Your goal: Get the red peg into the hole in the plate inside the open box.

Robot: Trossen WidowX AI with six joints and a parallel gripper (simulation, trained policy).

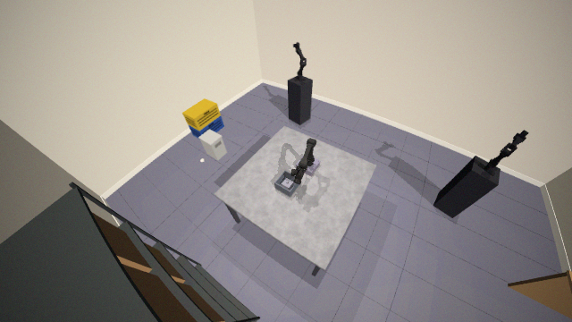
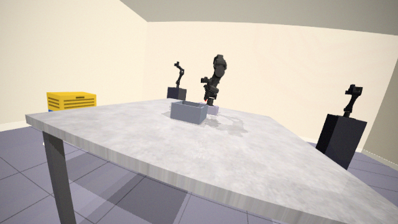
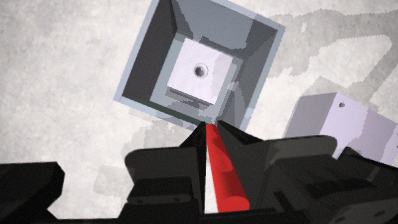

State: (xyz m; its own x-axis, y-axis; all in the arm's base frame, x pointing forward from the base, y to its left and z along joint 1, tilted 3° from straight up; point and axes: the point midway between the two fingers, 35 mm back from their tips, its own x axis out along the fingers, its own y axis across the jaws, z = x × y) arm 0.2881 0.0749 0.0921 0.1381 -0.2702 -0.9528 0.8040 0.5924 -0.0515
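The red peg lies 30 mm above my gripper tip, 10 mm to the left of it and 10 mm behind it. From my gripper tip the other things lie so: grey box: 110 mm below, 70 mm to the right, 50 mm ahead; pale plate: 90 mm below, 70 mm to the right, 50 mm ahead.
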